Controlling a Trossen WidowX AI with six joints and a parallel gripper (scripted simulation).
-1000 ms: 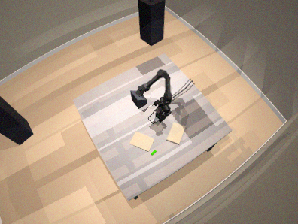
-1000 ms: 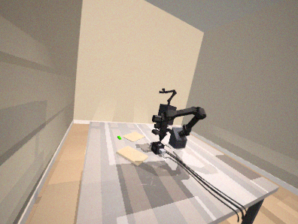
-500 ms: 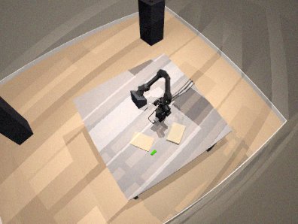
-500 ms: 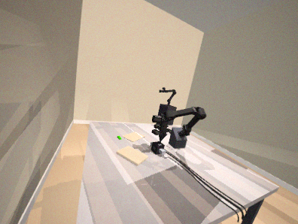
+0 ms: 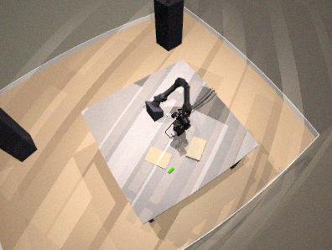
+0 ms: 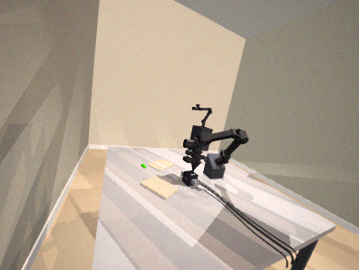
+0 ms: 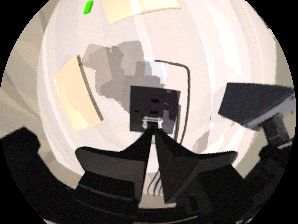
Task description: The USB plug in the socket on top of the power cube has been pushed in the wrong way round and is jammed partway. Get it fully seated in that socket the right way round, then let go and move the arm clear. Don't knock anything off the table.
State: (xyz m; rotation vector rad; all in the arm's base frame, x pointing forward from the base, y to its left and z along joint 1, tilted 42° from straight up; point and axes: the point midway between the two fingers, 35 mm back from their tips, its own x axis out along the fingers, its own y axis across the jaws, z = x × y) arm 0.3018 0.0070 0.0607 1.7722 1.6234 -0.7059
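Right now my gripper tip is 20 mm above the USB plug. From my gripper tip the other things lie so: green block (230 mm ahead, 320 mm to the right, 100 mm below); then pale socket (40 mm below).
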